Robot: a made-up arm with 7 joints. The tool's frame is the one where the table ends. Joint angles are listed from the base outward.
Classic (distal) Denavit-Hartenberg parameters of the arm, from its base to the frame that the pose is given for. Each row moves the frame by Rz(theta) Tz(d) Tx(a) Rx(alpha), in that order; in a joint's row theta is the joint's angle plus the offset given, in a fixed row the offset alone. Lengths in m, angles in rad.
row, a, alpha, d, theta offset
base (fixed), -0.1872, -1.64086, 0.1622, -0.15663
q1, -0.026, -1.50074, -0.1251, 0
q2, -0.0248, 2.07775, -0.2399, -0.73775
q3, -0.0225, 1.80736, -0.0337, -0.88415
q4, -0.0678, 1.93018, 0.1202, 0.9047
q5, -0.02, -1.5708, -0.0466, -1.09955
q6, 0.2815, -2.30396, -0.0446, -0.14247
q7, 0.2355, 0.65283, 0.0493, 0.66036
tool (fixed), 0, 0, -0.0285, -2.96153
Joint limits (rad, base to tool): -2..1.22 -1.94..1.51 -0.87..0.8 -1.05..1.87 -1.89..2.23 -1.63..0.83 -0.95..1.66
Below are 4 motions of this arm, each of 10 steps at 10 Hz.
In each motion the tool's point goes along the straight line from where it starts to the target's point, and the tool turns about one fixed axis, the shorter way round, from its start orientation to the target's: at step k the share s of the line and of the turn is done. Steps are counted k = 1, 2, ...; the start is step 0. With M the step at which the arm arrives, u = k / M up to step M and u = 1 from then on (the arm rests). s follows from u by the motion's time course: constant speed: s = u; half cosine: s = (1 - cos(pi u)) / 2; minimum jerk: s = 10 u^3 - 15 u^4 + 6 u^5.
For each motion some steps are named. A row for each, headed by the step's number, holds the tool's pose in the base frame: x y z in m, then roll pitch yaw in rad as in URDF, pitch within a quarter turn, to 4 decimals.
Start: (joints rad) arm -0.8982 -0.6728 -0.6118 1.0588 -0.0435 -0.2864 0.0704
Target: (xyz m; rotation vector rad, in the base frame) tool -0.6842 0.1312 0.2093 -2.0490 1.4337 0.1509
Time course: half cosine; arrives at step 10
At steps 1, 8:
1: -0.3584 0.2274 0.3843 -2.6171 0.5456 -1.5968
8: -0.6523 0.1406 0.2264 -2.6474 0.4525 -1.1558

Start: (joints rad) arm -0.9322 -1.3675 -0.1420 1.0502 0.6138 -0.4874 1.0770
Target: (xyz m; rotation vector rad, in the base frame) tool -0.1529 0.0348 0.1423 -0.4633 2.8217 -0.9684
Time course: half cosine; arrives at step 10
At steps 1, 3, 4, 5, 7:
1: -0.3989 0.1097 0.2191 3.0915 -0.1334 -1.9810
3: -0.3531 0.0957 0.2048 -3.0528 -0.1524 -2.1407
4: -0.3179 0.0850 0.1938 -2.9450 -0.1519 -2.2643
5: -0.2790 0.0732 0.1817 -2.8268 -0.1360 -2.4002
7: -0.2049 0.0506 0.1585 -2.6134 -0.0638 -2.6485

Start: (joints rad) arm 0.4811 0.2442 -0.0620 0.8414 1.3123 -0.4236 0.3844
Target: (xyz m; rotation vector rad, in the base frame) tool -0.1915 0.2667 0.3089 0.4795 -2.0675 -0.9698
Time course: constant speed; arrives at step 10
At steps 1, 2, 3, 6, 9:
1: -0.0158 0.0917 0.5157 1.1441 -0.2657 -2.2553
2: -0.0353 0.1112 0.4927 1.2390 -0.2970 -2.2546
3: -0.0549 0.1306 0.4697 1.3349 -0.3282 -2.2570
6: -0.1134 0.1889 0.4008 1.6302 -0.4183 -2.2837
9: -0.1720 0.2473 0.3319 1.9406 -0.4970 -2.3401

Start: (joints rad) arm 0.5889 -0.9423 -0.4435 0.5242 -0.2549 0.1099 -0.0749
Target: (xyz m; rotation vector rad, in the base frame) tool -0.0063 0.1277 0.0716 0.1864 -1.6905 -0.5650
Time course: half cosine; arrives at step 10
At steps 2, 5, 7, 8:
2: -0.2253 0.1874 0.2091 1.9472 -0.2918 -1.5978
5: -0.1273 0.1607 0.1476 1.8328 -0.6354 -1.7759
7: -0.0562 0.1413 0.1029 1.7840 -0.8936 -1.9082
8: -0.0294 0.1340 0.0861 1.7771 -0.9917 -1.9649

